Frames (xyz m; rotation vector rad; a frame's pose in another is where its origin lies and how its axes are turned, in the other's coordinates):
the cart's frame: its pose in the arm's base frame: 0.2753 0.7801 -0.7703 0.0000 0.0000 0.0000
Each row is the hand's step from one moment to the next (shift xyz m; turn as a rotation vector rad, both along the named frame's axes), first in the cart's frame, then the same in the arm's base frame.
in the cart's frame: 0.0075 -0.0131 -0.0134 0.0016 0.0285 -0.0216
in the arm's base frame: 0.0075 -0.0131 -0.0134 0.0016 0.0285 -0.0216
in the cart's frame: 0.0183 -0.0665 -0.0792 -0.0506 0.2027 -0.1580
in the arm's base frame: 0.0183 -0.0665 -0.0792 -0.0506 0.2027 -0.1580
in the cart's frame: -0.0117 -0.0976 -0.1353 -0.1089 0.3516 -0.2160
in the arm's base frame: -0.0117 -0.0976 -0.1353 -0.1089 0.3516 -0.2160
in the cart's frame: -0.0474 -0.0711 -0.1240 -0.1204 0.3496 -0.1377
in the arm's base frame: -0.0474 -0.0711 -0.1240 -0.1204 0.3496 -0.1377
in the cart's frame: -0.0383 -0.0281 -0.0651 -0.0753 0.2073 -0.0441
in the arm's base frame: -0.0383 -0.0281 -0.0651 -0.0753 0.2073 -0.0441
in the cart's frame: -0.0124 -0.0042 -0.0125 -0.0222 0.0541 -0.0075
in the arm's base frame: -0.0124 -0.0042 -0.0125 -0.0222 0.0541 -0.0075
